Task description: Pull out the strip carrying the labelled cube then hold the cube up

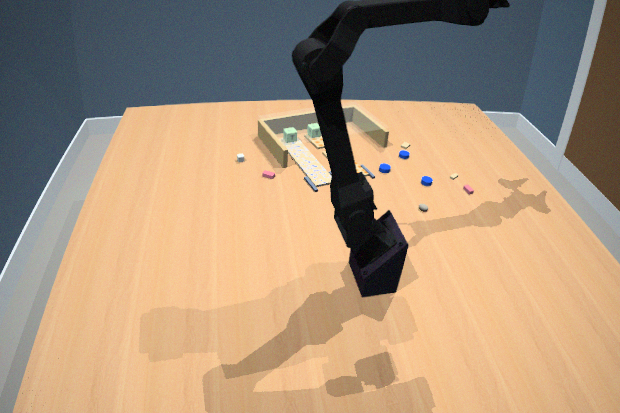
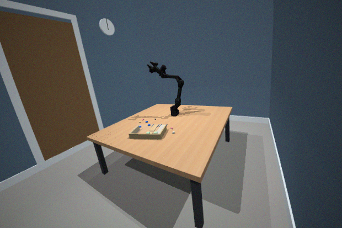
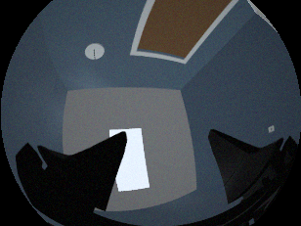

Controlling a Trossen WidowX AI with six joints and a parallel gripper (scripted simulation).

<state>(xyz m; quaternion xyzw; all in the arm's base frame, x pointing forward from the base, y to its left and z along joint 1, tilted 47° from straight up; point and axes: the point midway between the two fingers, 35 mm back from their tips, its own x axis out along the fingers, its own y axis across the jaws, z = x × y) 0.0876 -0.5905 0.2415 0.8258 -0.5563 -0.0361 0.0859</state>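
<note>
My gripper tip is 710 mm above the orange-dotted strip, 330 mm short of it and 210 mm to the right of it. The rest, counted from my gripper tip: grey piece 710 mm below, 110 mm ahead, 60 mm to the left.
</note>
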